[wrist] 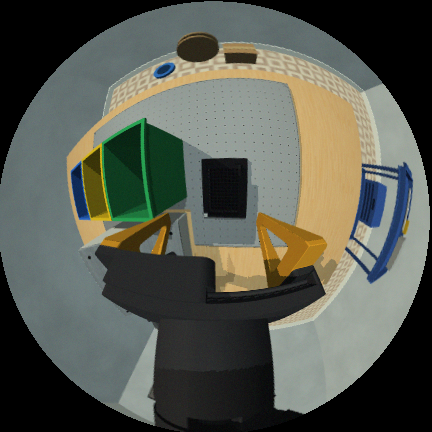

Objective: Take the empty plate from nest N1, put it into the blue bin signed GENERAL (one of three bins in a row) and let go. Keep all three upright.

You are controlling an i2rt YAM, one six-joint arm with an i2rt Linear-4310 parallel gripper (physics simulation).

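Frame: origin at the arm's base, x ahead, y left, z up, level; metres.
Seen in the pictures: gripper, fingertip midpoint: [213,217].
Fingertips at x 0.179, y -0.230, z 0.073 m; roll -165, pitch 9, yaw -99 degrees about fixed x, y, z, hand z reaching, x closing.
A point is followed by its place in that frame.
A black rectangular plate or nest with a fine grid of wells [225,188] @(x 0.183, y -0.230, z -0.124 m) lies flat on the grey perforated board, in the middle of the wrist view. I cannot tell plate and nest apart, and no N1 sign shows. The blue bin [78,192] @(x 0.294, y 0.258, z 0.005 m) stands upright at the far left end of the row, partly hidden behind the yellow bin [95,185] @(x 0.282, y 0.127, z -0.012 m). The green bin [167,167] @(x 0.256, y -0.121, z -0.053 m) stands nearest the black plate. No GENERAL sign is readable. My gripper [213,217] @(x 0.179, y -0.230, z 0.073 m) is open with nothing between its fingers. It hangs above the table, and its fingertips show below the plate in the view.
The perforated board [250,115] @(x 0.380, y -0.328, z -0.149 m) lies on a wooden table [327,150] @(x 0.288, y -0.587, z -0.162 m). A grey metal box [92,250] @(x 0.127, y 0.074, z 0.088 m) shows partly behind the left finger. A blue cart [386,250] stands beyond the right table edge. A round brown stool [197,47], a cardboard box [241,54] and a blue ring-like object [157,71] are behind the table.
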